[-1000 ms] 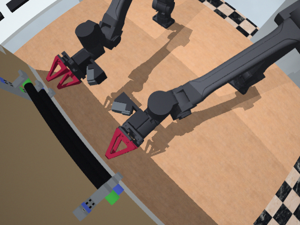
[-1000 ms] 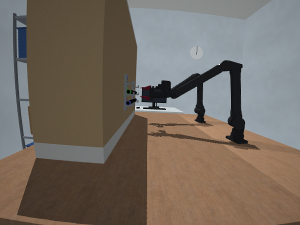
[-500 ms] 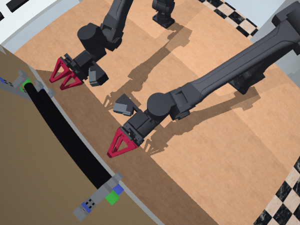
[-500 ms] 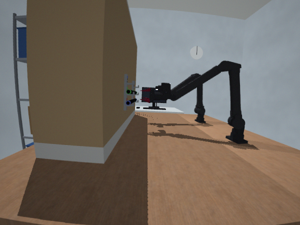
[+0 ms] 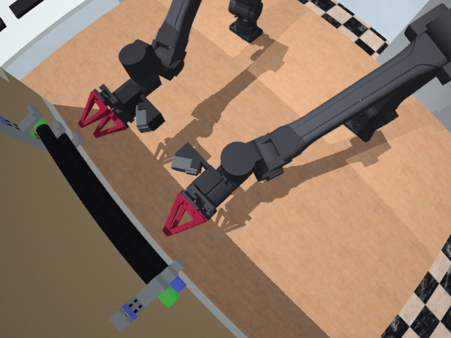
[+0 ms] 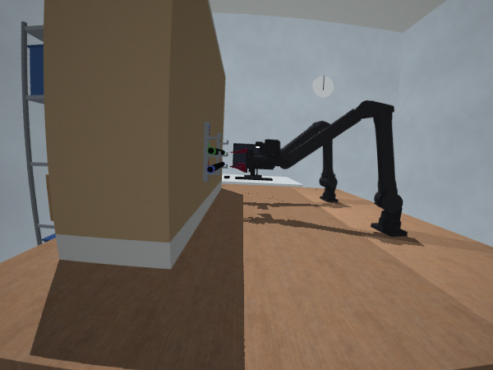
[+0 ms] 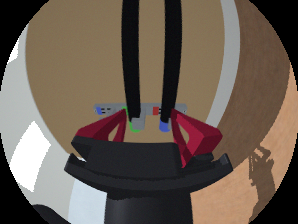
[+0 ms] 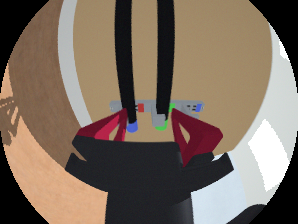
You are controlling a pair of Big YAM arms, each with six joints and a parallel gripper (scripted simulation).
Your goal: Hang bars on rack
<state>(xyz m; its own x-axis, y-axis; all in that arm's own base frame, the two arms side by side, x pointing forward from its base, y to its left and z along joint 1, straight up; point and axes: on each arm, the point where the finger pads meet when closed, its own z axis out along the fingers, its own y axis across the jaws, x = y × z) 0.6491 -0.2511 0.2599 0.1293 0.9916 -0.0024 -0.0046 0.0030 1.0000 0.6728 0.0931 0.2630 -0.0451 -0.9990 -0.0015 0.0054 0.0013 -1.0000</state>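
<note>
The blue-ended bar is 8 cm ahead of my left hand, 15 cm to the right of it and 4 cm below it. From my left hand the other things lie so: brown wall: 27 cm ahead, 13 cm to the right, 19 cm above; green-ended bar: 8 cm ahead, 15 cm to the right, 3 cm above.
Now: the blue-ended bar 150 mm to the left of my right hand, 80 mm ahead of it and 40 mm below it. Also, from my right hand: brown wall 270 mm ahead, 190 mm above, 160 mm to the left; then green-ended bar 150 mm to the left, 80 mm ahead, 30 mm above.
</note>
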